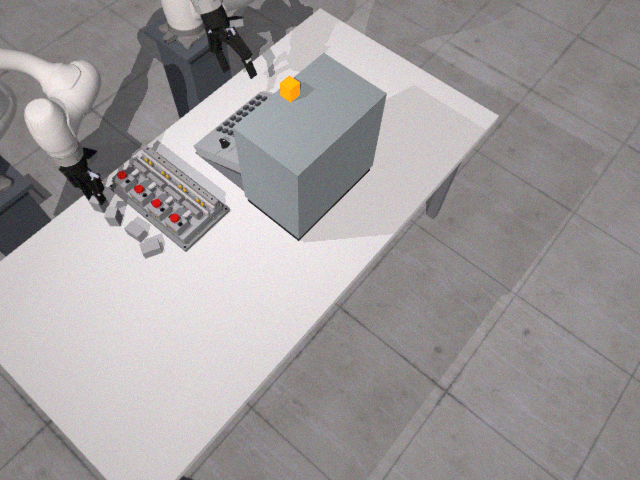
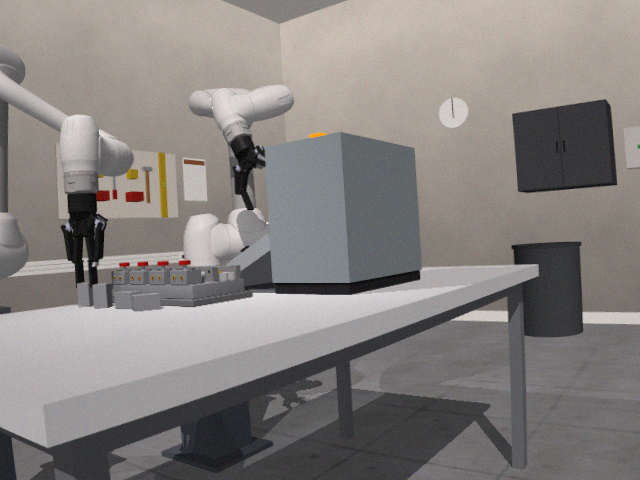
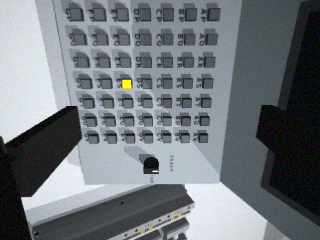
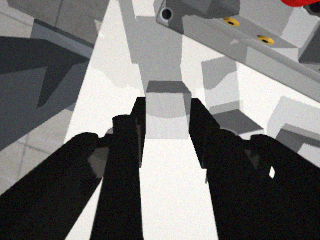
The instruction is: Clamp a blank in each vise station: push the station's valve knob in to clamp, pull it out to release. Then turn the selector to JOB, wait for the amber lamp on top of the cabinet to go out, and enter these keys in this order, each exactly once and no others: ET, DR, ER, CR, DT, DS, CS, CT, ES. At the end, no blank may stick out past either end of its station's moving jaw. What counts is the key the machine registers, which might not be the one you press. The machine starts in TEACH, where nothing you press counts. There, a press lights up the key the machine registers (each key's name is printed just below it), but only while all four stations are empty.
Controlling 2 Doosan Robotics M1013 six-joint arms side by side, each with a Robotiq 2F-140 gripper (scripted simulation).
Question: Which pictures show my left gripper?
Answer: Image 1, image 2 and image 3 only.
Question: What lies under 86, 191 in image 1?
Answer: My right gripper.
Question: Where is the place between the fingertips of my left gripper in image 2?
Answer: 265, 198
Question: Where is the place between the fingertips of my left gripper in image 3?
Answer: At 169, 122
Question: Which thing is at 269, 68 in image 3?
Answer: A grey cabinet.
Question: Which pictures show my right gripper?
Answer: Image 1, image 2 and image 4 only.
